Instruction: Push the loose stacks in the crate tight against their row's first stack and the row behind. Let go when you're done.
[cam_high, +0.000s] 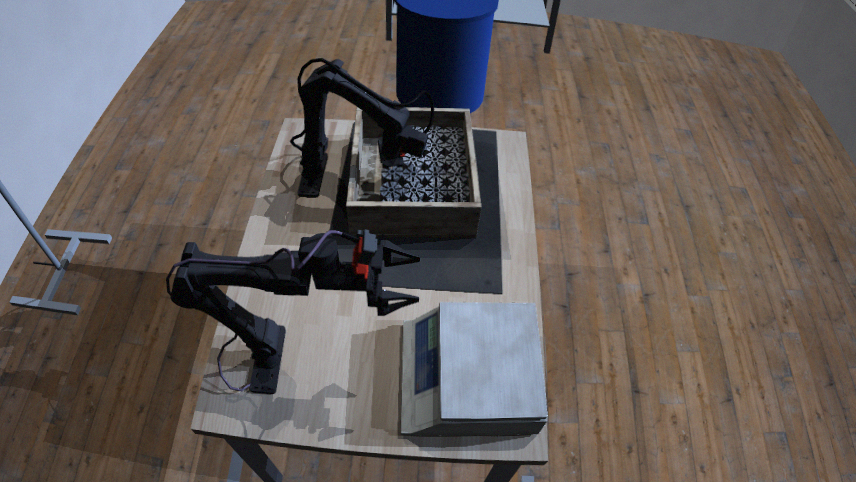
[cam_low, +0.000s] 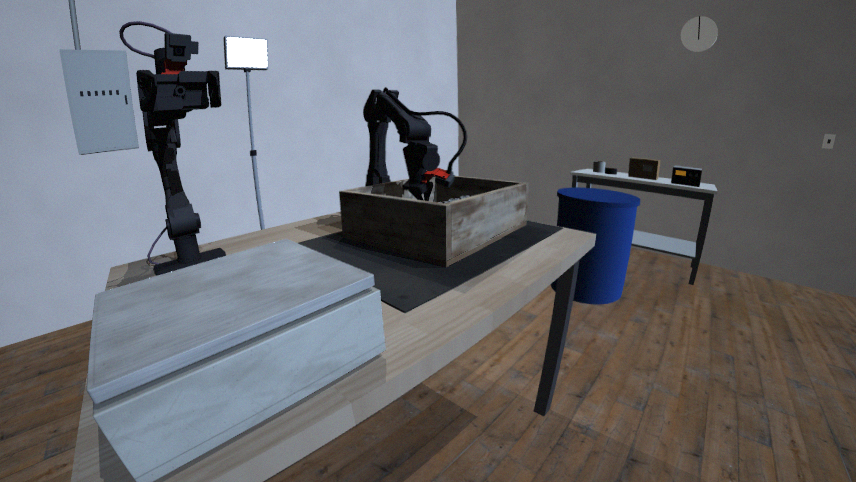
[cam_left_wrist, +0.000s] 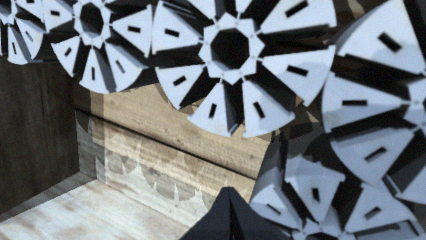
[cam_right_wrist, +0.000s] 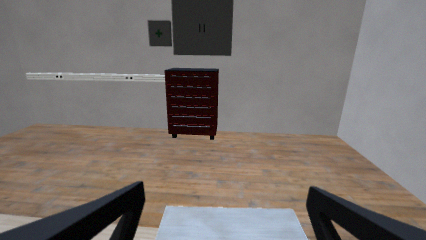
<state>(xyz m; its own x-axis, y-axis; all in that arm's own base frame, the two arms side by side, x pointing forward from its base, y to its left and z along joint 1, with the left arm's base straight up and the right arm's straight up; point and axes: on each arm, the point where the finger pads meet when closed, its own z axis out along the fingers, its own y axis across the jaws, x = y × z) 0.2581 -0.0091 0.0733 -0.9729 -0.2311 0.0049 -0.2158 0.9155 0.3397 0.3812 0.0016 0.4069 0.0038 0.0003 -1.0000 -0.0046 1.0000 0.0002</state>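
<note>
Now: the wooden crate 8 cm ahead of my left hand, 1 cm to the right of it and 3 cm below it. From my left hand the other things lie so: scale (29 cm ahead, 68 cm to the right); dark mat (10 cm ahead, 7 cm to the right, 7 cm below).
</note>
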